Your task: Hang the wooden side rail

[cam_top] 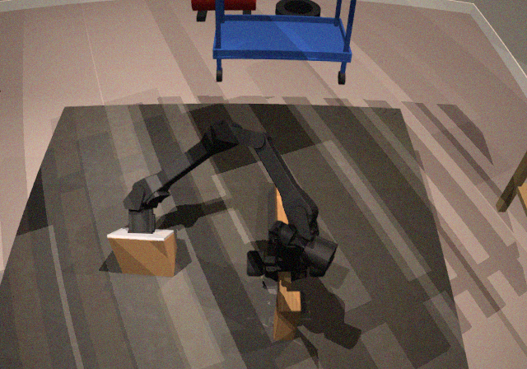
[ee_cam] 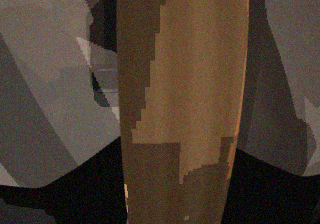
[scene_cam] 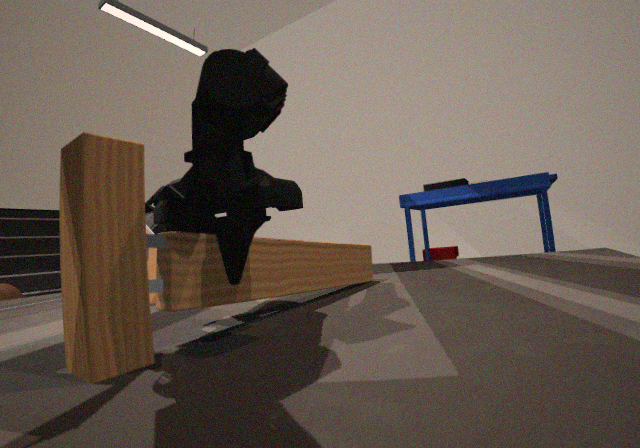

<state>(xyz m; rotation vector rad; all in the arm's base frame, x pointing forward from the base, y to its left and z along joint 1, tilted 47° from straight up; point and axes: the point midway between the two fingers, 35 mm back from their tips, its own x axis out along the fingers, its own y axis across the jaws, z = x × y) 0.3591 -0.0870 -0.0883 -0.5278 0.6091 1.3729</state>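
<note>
The headboard post is 10 mm behind my gripper tip, 120 mm to the right of it and 40 mm above it.
</note>
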